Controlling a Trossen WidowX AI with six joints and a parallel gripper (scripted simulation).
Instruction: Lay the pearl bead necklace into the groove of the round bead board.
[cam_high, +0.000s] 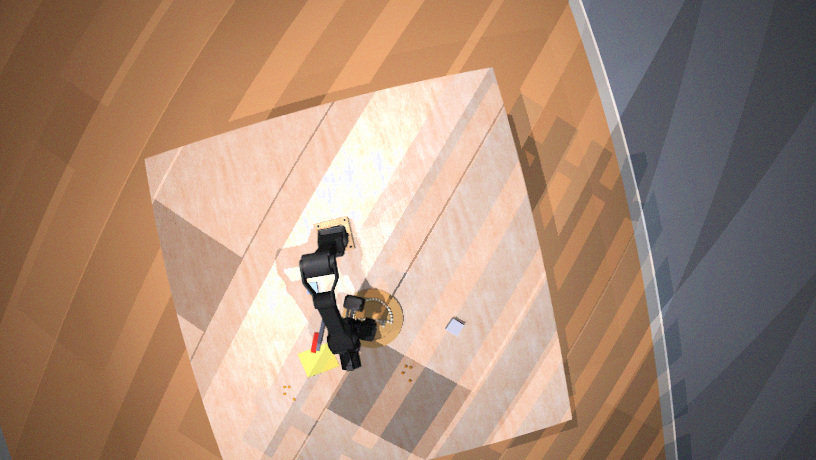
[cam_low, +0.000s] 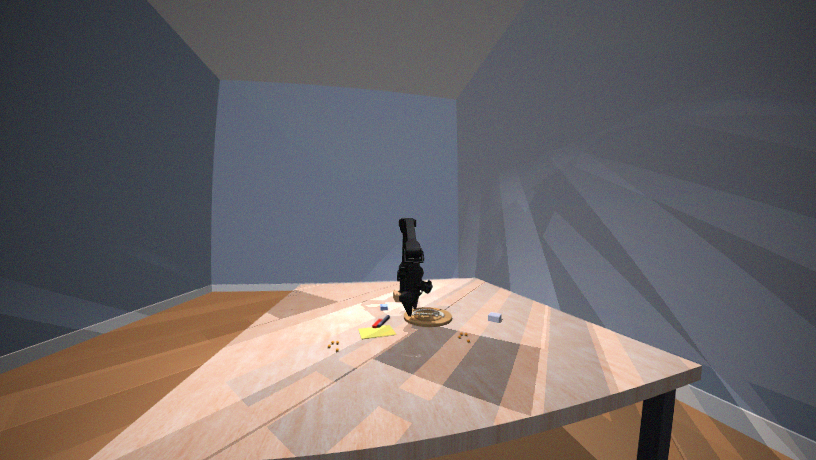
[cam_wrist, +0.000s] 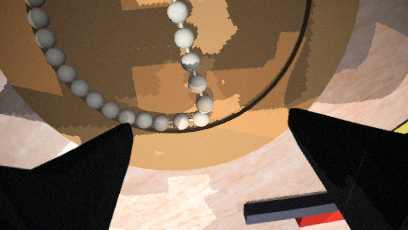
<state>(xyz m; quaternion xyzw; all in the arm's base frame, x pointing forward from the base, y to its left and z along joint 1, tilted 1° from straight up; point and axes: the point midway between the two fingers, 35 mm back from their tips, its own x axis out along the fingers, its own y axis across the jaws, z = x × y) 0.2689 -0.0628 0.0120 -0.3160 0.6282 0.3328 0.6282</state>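
The round bead board lies 2 cm ahead of my gripper tip, 6 cm to the left of it and 1 cm below it. Round my gripper tip: blue block (15 cm behind, 8 cm to the right, 1 cm below); yellow note (9 cm ahead, 17 cm to the right, 2 cm below); red marker (2 cm ahead, 14 cm to the right, 2 cm below).
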